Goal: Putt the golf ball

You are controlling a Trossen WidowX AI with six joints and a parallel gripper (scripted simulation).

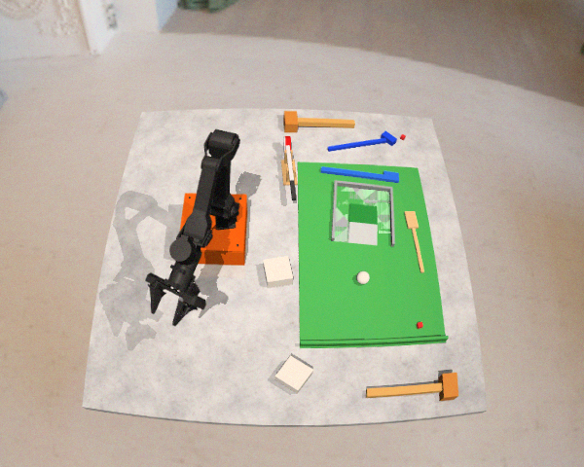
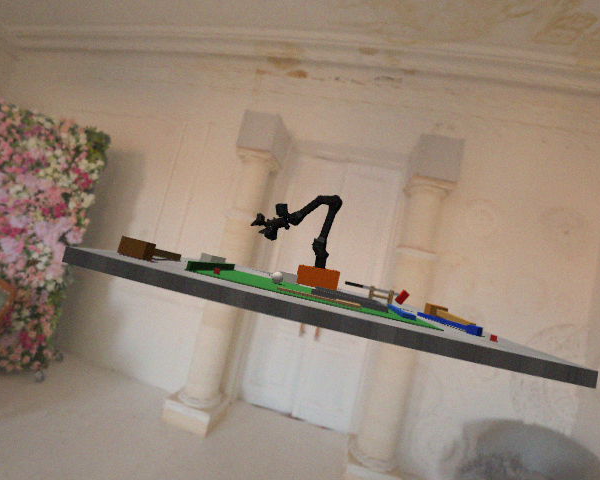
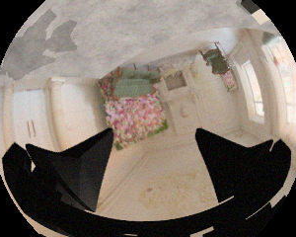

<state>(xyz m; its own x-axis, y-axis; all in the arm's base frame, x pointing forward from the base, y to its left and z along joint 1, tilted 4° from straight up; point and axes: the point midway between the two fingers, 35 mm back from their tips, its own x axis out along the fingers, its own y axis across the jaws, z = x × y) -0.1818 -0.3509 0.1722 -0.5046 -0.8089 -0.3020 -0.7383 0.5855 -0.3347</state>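
The tan support is 64 cm to the left of my gripper tip, 45 cm ahead of it and 21 cm below it. The rest, counted from my gripper tip: white golf ball: 61 cm ahead, 21 cm below, 16 cm to the left; tan paddle: 84 cm ahead, 31 cm to the left, 23 cm below; green mat: 67 cm ahead, 29 cm to the left, 24 cm below.
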